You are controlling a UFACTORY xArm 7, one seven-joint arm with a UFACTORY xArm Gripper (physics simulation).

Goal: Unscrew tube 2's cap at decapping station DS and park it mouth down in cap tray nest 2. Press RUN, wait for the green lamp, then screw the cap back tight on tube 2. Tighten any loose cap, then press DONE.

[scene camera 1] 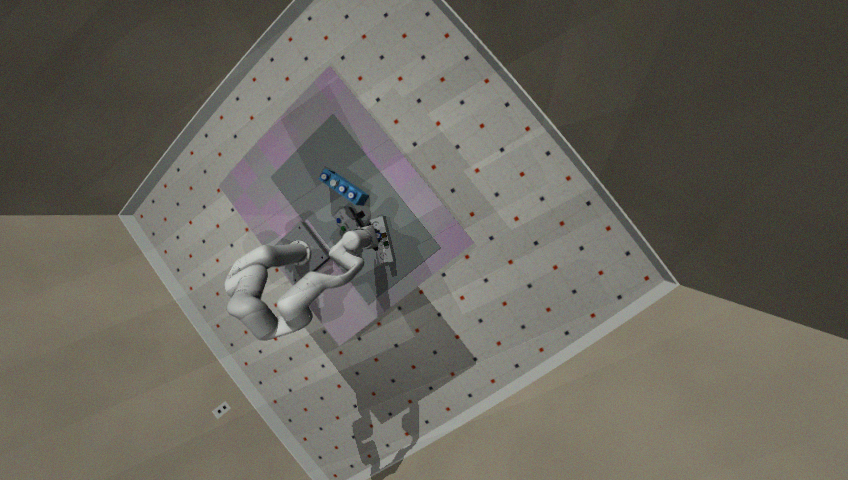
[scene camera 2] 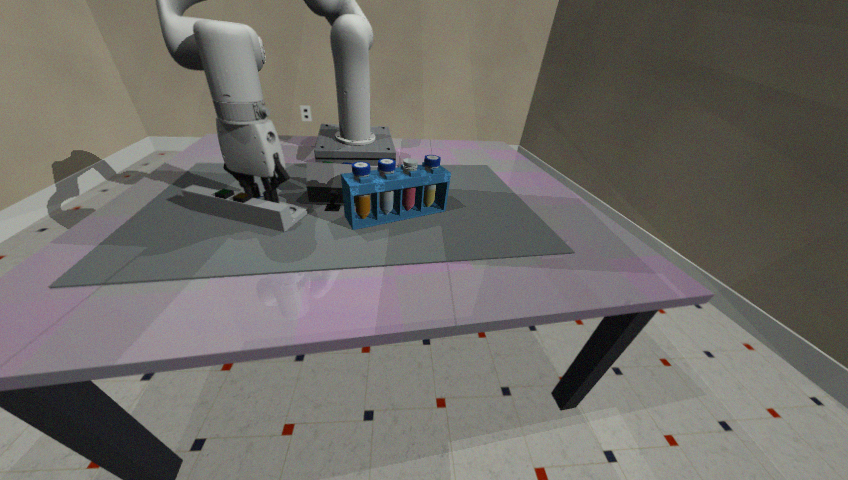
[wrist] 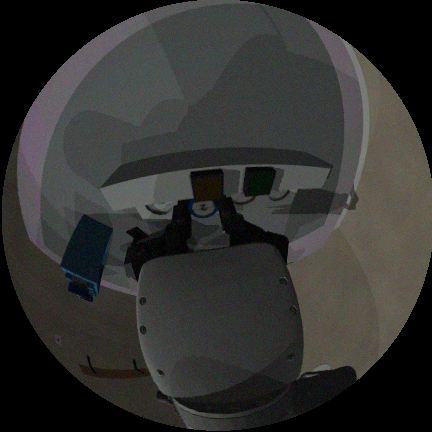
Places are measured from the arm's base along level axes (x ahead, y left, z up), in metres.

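Pixels of known places: gripper, fingertip midpoint: (scene camera 1: 378, 235); arm's base at its link origin: (scene camera 1: 299, 252) (scene camera 2: 355, 138).
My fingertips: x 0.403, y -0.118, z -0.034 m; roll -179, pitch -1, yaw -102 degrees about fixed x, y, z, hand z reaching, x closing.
Ahead of a thing's pixels: the offset from my fingertips to its top centre. "spot": to the spot under its first point.
My gripper (scene camera 1: 376, 235) (scene camera 2: 261, 195) (wrist: 202, 199) is shut on the blue-rimmed cap marked 2 {dx -0.001, dy +0.000, dz +0.013 m} (wrist: 203, 207), its label facing up. The cap is at the second nest position of the pale cap tray (scene camera 2: 280, 217) (wrist: 320, 177), in line with the amber tile (wrist: 207, 185). Whether it rests on the nest is hidden by the fingers. The blue rack {spot: dx +0.022, dy +0.179, dz +0.052 m} (scene camera 1: 360, 200) (scene camera 2: 349, 208) holds upright tubes. Three have blue caps; the uncapped tube {dx -0.037, dy +0.300, dz +0.106 m} (scene camera 1: 333, 182) (scene camera 2: 410, 167) has pink liquid and stands second from the right in scene camera 2.
A green tile (wrist: 259, 181) stands beside the amber one on the tray. A grey box {dx -0.098, dy +0.130, dz +0.071 m} (scene camera 2: 321, 174) with blue {dx -0.122, dy +0.151, dz +0.062 m} (scene camera 1: 338, 220) and green {dx -0.119, dy +0.106, dz +0.062 m} (scene camera 1: 343, 229) round parts on top is between the rack and the arm base (scene camera 2: 355, 153). A small black fixture {spot: dx -0.026, dy +0.133, dz -0.010 m} (scene camera 2: 332, 207) stands beside the rack.
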